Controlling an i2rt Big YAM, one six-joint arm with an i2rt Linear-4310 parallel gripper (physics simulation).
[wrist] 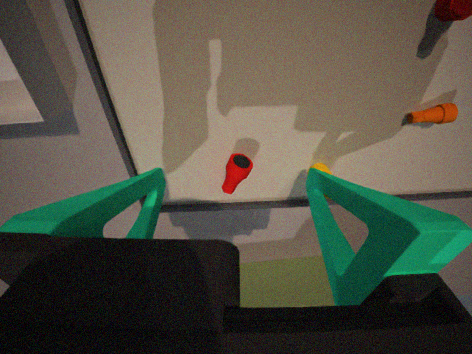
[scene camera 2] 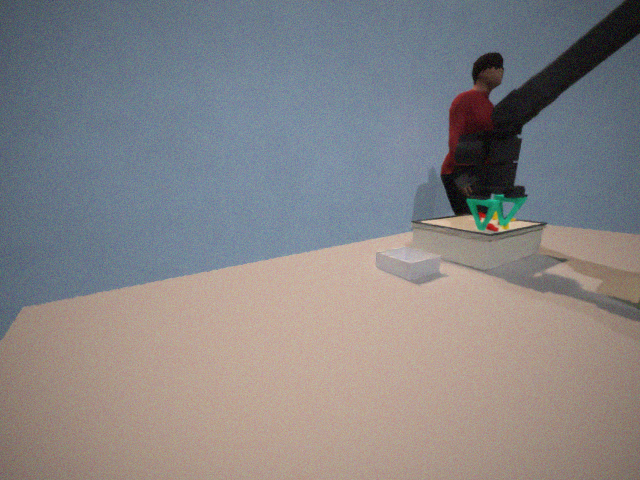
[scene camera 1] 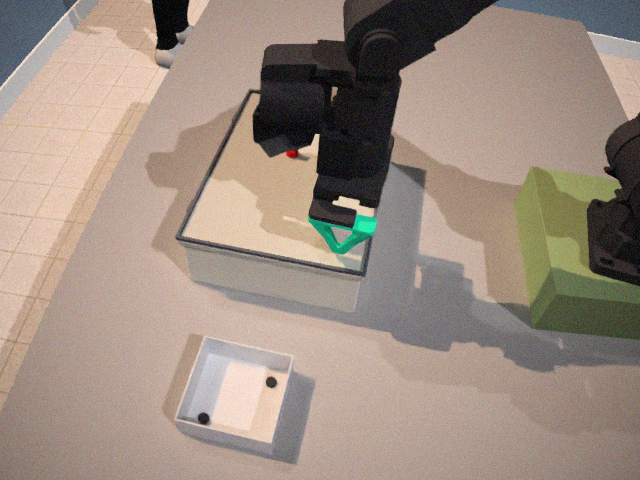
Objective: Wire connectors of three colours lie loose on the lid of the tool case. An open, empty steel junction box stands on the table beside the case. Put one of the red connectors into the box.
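Frame: origin at the arm's base, x ahead, y left, z up, level; millimetres.
Seen in the pictures: gripper, between the fingertips: (wrist: 235, 176) (scene camera 2: 492, 227) (scene camera 1: 346, 220); arm's base, origin of its link: (scene camera 1: 618, 245).
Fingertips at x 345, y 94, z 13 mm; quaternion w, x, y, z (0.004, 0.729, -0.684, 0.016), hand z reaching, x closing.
Offsets run from my fingertips to a thing's top centre.
My gripper (scene camera 1: 339, 248) (scene camera 2: 492, 226) (wrist: 235, 176) is open and empty, pointing down low over the near right part of the tool case @[89 mm ahead, 71 mm right, 3 mm down] (scene camera 1: 273, 284) (scene camera 2: 449, 248). In the wrist view a red connector @[0 mm ahead, 1 mm left, 9 mm up] (wrist: 237, 171) lies on its side on the lid, between the spread fingertips; in scene camera 1 the gripper hides it. Another red connector @[100 mm ahead, 95 mm right, 21 mm up] (scene camera 1: 292, 153) (wrist: 454, 9) stands farther back. An orange connector @[48 mm ahead, 113 mm right, 5 mm up] (wrist: 434, 114) lies to the right. A yellow connector @[2 mm ahead, 57 mm right, 18 mm up] (wrist: 320, 168) is partly hidden behind the right fingertip. The steel junction box @[56 mm ahead, 215 mm left, 54 mm down] (scene camera 1: 227, 436) (scene camera 2: 408, 266) stands open and empty apart from the case.
A green block (scene camera 1: 540, 248) (wrist: 285, 285) stands right of the case with the arm's dark base on it. The case lid has a raised dark rim. A person (scene camera 1: 170, 25) (scene camera 2: 467, 113) stands beyond the table. The arm covers the back right of the lid in scene camera 1.
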